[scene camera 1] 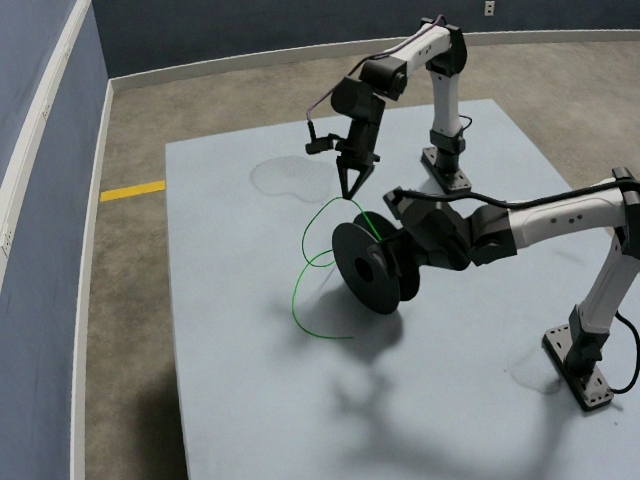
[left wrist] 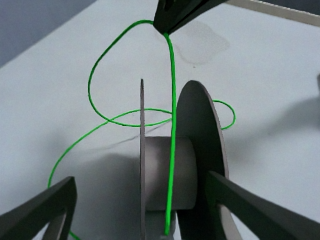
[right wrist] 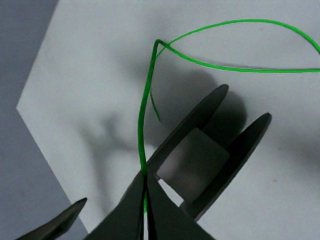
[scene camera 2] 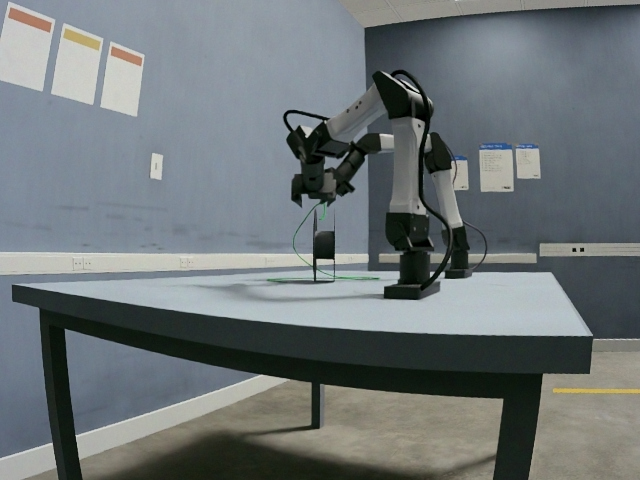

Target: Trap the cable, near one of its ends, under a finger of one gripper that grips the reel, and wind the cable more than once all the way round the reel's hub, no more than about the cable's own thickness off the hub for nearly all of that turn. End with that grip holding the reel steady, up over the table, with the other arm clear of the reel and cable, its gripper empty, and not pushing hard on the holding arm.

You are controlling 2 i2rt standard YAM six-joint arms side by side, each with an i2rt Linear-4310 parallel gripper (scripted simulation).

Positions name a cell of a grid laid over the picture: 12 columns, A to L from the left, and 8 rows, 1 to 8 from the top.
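My left gripper (scene camera 1: H5) is visible too in the left wrist view (left wrist: F7) and in scene camera 2 (scene camera 2: F4). My right gripper (scene camera 1: G4) also appears in the right wrist view (right wrist: F7). A black reel (scene camera 1: G5) is present; scene camera 2 shows the reel (scene camera 2: G5), as does the right wrist view (right wrist: H6).
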